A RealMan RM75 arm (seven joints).
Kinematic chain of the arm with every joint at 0, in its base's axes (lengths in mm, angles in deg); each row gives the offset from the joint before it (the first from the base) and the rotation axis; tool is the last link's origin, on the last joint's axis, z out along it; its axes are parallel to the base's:
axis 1: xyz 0 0 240.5 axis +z
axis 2: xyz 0 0 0 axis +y
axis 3: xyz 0 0 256 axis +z
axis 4: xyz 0 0 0 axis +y
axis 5: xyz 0 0 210 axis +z
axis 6: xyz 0 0 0 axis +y
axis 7: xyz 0 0 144 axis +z
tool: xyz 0 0 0
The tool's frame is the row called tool.
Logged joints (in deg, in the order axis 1, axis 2, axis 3, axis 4, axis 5, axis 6, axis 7), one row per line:
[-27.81, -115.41, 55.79, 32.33, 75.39, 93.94, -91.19]
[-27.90, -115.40, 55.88, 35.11, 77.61, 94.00, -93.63]
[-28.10, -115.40, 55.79, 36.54, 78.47, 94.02, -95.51]
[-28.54, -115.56, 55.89, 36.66, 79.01, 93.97, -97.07]
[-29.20, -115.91, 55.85, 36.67, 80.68, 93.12, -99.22]
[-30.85, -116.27, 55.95, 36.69, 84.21, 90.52, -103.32]
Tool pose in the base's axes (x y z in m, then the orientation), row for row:
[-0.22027, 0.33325, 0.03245, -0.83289, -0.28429, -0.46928, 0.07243]
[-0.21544, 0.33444, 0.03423, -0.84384, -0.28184, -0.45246, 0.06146]
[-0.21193, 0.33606, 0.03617, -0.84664, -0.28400, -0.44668, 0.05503]
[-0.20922, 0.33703, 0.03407, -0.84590, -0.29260, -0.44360, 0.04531]
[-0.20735, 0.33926, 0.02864, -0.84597, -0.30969, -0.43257, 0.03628]
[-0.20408, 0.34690, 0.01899, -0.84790, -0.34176, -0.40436, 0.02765]
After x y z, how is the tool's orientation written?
As a quaternion, x y z w.
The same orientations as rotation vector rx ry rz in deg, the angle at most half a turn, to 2 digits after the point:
[-143.38, -48.94, -80.78]
[-146.22, -48.84, -78.40]
[-147.28, -49.40, -77.70]
[-148.02, -51.20, -77.62]
[-148.85, -54.49, -76.11]
[-149.99, -60.46, -71.53]

